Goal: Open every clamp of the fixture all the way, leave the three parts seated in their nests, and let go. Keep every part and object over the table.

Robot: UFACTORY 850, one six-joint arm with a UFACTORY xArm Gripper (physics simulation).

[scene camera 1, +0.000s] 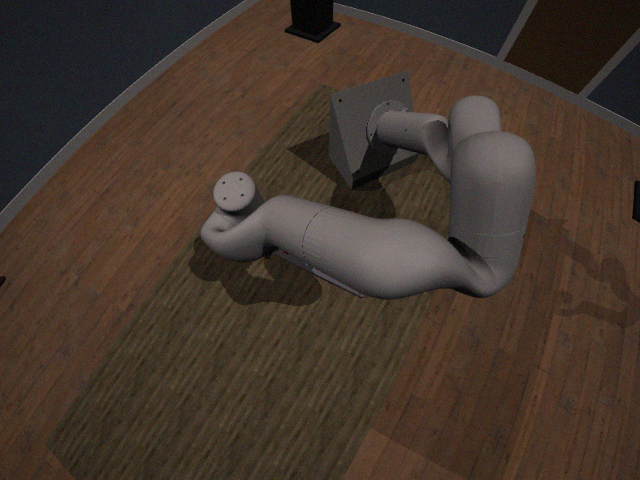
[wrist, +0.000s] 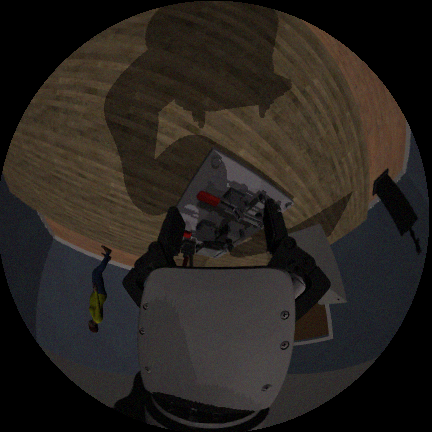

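Note:
The fixture's light grey base plate (wrist: 252, 176) (scene camera 1: 338, 283) lies under the arm, tilted in the wrist view and mostly hidden in the scene view. One clamp's red handle (wrist: 208, 198) reaches across the plate's middle. A second red handle (wrist: 187, 234) shows beside the left finger, and a third (wrist: 186, 261) at the lower left, partly cut off by the gripper body. Dark blocks (wrist: 206, 230) sit among the clamps; parts and nests are too dim to tell apart, as is how far each clamp is open. My gripper (wrist: 220, 211) is open and empty, above the fixture; the arm hides it in the scene view.
The grey wedge-shaped arm mount (scene camera 1: 348, 131) (wrist: 320, 257) stands behind the fixture. The streaked brown-green surface (scene camera 1: 217, 372) (wrist: 75, 115) extends around the plate, with the arm's shadow over it. A person in a yellow top (wrist: 97, 304) and a black stand (wrist: 396, 202) are farther off.

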